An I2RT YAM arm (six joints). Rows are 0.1 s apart.
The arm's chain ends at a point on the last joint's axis. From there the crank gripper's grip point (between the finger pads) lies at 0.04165 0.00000 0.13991 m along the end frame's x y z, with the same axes.
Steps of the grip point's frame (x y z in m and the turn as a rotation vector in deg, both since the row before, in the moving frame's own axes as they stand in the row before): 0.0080, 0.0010, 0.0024, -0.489, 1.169, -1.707; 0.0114, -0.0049, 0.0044, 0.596, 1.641, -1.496; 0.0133, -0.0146, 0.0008, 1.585, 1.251, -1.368; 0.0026, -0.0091, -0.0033, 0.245, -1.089, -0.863; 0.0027, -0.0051, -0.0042, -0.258, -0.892, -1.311
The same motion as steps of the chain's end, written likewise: 0.0052, 0.0011, 0.0033, -0.489, 1.169, -1.707; 0.0074, -0.0023, 0.0057, 0.596, 1.641, -1.496; 0.0103, -0.0097, 0.0018, 1.585, 1.251, -1.368; 0.0053, -0.0079, -0.0041, 0.245, -1.089, -0.863; 0.0049, -0.0048, -0.0048, -0.258, -0.892, -1.311
